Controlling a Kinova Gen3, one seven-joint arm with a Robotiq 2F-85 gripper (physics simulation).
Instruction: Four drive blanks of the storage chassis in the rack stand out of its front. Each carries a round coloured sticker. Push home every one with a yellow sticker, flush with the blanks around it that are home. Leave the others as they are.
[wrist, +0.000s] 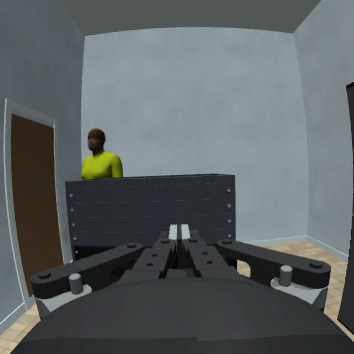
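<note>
The rack (150, 200) stands ahead, with dark panels across its upper front and screws down both sides. Below them, the top strip of a black band, which looks like the storage chassis (90, 251), shows at the lower left. The rest of it is hidden behind my gripper. The four standing-out blanks and their stickers do not show in the wrist view. My gripper (179, 236) is shut and empty, its two light fingertips side by side in front of the rack's lower panels. Whether the tips touch anything cannot be told.
A person in a yellow-green top (102, 165) is behind the rack at its left. A brown door (34, 200) is in the left wall. A dark upright object (347, 225) stands at the right edge. Tiled floor (295, 255) shows right of the rack.
</note>
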